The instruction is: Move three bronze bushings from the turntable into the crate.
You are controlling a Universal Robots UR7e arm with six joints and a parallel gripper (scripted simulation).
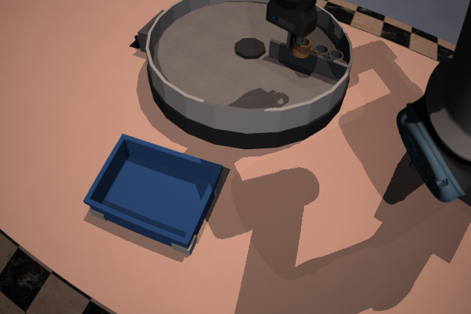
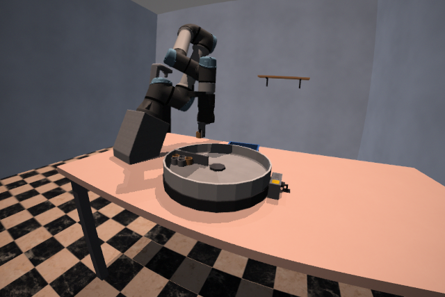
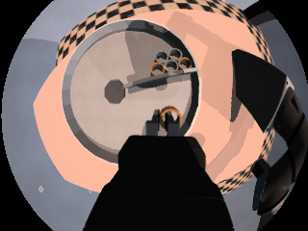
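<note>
The blue crate is 70 mm ahead of my hand, 310 mm to the left of it and 150 mm below it. From my hand the other things lie so: grey turntable (120 mm ahead, 50 mm to the right, 120 mm below).
</note>
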